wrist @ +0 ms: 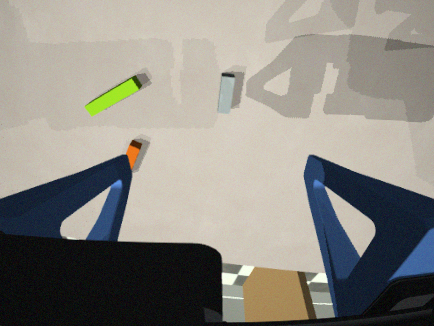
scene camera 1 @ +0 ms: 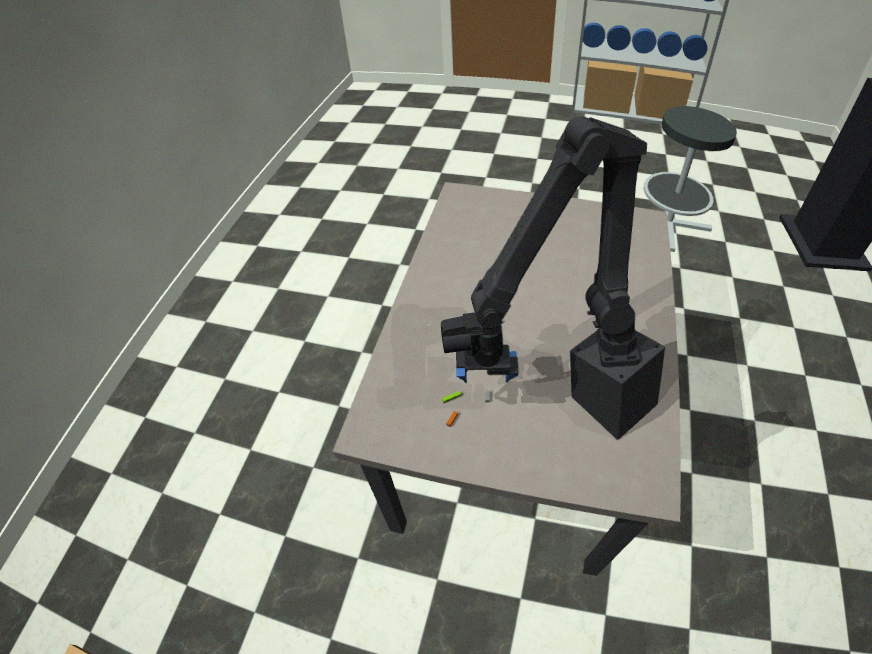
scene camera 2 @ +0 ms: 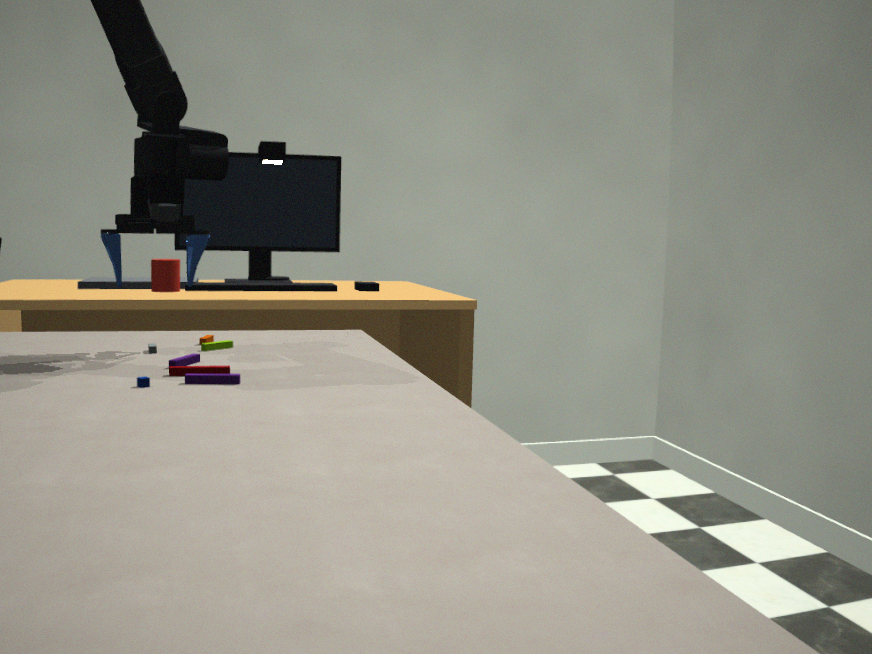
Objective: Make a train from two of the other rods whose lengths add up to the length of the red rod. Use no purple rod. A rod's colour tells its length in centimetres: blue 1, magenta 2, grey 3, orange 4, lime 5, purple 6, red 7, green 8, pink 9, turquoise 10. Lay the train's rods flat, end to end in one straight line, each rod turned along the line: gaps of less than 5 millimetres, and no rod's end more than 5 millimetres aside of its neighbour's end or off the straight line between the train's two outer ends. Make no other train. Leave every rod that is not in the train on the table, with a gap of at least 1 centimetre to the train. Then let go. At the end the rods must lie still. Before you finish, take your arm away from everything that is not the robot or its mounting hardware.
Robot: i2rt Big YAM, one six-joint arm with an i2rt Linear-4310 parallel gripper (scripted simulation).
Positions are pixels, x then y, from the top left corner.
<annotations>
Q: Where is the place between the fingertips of my gripper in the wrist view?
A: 218, 164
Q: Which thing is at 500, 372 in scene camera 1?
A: My gripper.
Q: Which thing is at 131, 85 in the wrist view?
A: A lime rod.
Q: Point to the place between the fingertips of my gripper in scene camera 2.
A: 155, 287
</annotations>
